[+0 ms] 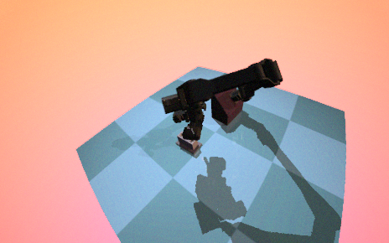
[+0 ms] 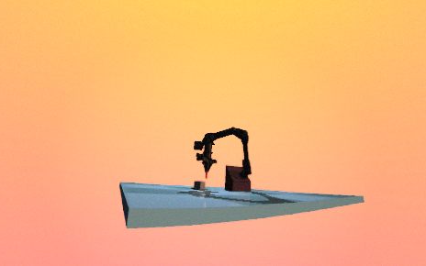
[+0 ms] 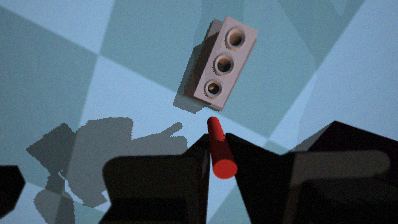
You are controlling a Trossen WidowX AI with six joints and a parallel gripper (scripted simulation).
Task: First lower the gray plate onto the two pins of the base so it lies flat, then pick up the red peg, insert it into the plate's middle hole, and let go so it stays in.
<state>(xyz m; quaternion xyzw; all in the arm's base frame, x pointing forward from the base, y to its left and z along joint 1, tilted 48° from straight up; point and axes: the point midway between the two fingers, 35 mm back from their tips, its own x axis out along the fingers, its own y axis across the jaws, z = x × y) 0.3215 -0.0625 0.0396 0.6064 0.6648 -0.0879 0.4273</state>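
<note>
Right now my gripper tip is 70 mm above the gray plate, 60 mm to the left of it and 20 mm short of it. From my gripper tip the other things lie so: red peg: right at my gripper tip.
</note>
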